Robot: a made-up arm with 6 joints. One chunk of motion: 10 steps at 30 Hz.
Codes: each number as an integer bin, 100 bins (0 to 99) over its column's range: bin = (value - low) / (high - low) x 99, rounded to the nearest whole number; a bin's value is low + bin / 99 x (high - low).
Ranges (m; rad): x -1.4..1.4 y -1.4..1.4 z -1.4..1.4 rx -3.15..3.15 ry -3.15..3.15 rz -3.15..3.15
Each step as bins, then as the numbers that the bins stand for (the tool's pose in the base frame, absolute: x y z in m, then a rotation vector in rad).
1 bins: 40 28 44 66 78 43
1 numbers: -0.2687 -0.6081 -0.1556 1.0500 1.8136 -0.4136
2 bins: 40 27 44 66 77 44
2 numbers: -0.2687 -0.6364 -0.1556 1.0500 1.7500 -0.3500
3 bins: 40 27 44 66 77 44
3 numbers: -0.2687 -0.6364 -0.1556 1.0500 1.7500 -0.3500
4 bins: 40 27 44 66 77 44
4 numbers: -0.2687 -0.6364 -0.1556 1.0500 1.7500 -0.3500
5 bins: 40 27 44 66 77 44
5 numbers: -0.2687 -0.6364 -0.1556 1.0500 1.7500 -0.3500
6 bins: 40 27 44 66 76 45
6 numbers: -0.2687 -0.6364 -0.1556 1.0500 1.6864 -0.2864
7 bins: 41 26 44 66 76 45
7 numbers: -0.2404 -0.6646 -0.1556 1.0500 1.6864 -0.2864
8 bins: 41 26 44 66 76 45
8 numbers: -0.2404 -0.6646 -0.1556 1.0500 1.6864 -0.2864
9 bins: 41 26 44 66 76 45
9 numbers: -0.2404 -0.6646 -0.1556 1.0500 1.6864 -0.2864
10 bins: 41 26 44 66 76 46
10 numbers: -0.2404 -0.6646 -0.1556 1.0500 1.6864 -0.2227
